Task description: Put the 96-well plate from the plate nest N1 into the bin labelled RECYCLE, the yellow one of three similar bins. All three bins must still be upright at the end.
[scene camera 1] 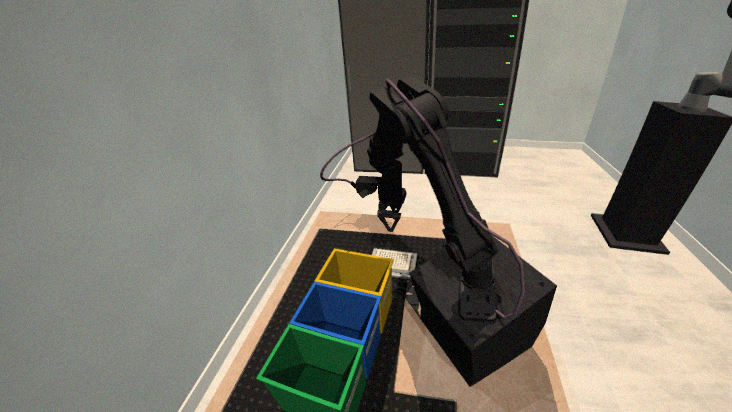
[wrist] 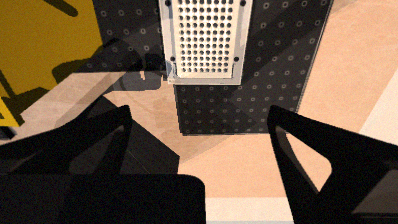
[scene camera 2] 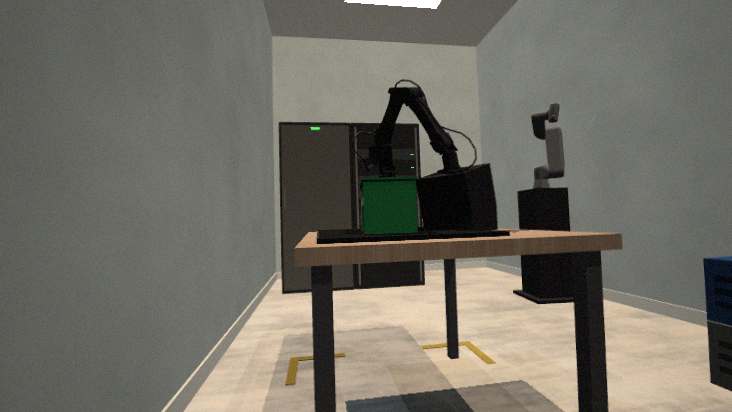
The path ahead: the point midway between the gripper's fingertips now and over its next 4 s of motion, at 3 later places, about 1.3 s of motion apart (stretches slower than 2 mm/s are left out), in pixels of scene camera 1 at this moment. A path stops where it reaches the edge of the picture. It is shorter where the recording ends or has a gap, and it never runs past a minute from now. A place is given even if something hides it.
My gripper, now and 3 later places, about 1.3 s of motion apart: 393, 222; 393, 236; 393, 250; 393, 262
